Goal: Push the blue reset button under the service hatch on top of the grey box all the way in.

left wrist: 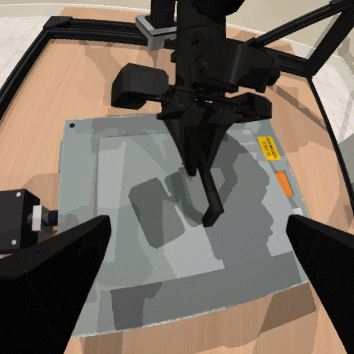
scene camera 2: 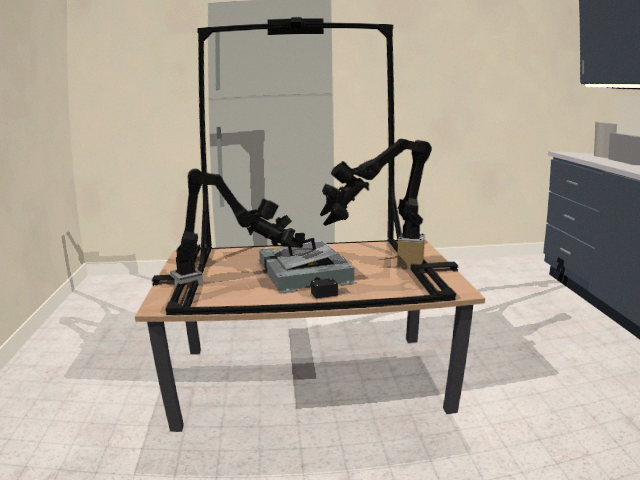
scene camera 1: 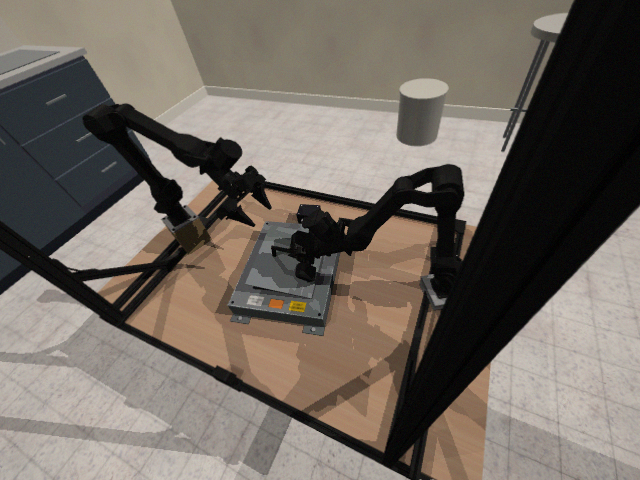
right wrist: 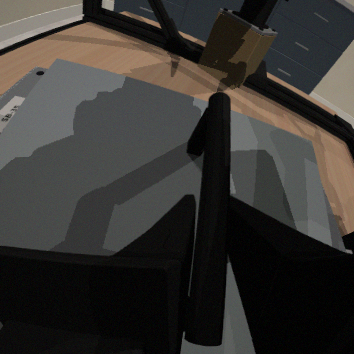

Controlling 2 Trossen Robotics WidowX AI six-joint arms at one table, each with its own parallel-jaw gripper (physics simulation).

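The grey box (scene camera 1: 240, 308) (scene camera 2: 315, 279) (left wrist: 77, 165) lies on the table. Its hatch (scene camera 1: 273, 281) (scene camera 2: 323, 256) (right wrist: 150, 115) is tilted up off the box top, with a dark gap beneath it in scene camera 2. My right gripper (scene camera 1: 297, 252) (scene camera 2: 301, 246) (left wrist: 197, 175) (right wrist: 206, 203) is shut on the black bar handle (scene camera 2: 313, 242) (left wrist: 212, 200) (right wrist: 215, 150) of the hatch. My left gripper (scene camera 1: 262, 217) (scene camera 2: 323, 219) (left wrist: 199, 223) is open and empty, above and beside the box. The blue reset button does not show in any view.
A small black block (scene camera 1: 309, 210) (scene camera 2: 324, 287) (left wrist: 15, 220) stands close beside the grey box. Yellow (scene camera 1: 297, 306) (left wrist: 269, 148) and orange (scene camera 1: 276, 303) (left wrist: 284, 183) labels are on the box top. A black frame (scene camera 2: 310, 308) runs around the table.
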